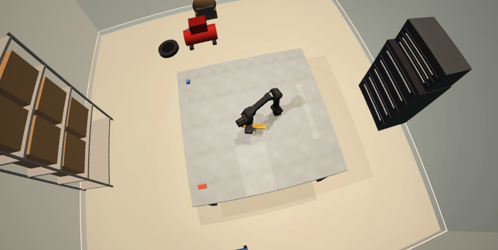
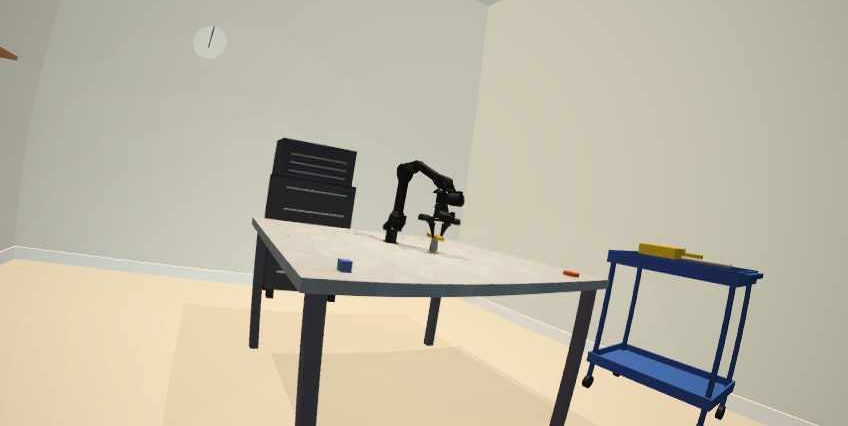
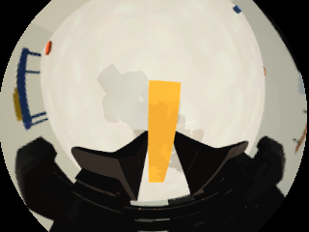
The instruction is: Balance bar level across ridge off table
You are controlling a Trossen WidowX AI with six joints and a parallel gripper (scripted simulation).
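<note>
The bar lies 30 mm behind my gripper tip and 10 mm to the left of it. From my gripper tip the other things lie so: small blue cube (480 mm ahead, 600 mm to the right, 50 mm below); then orange block (480 mm ahead, 400 mm to the left, 60 mm below).
</note>
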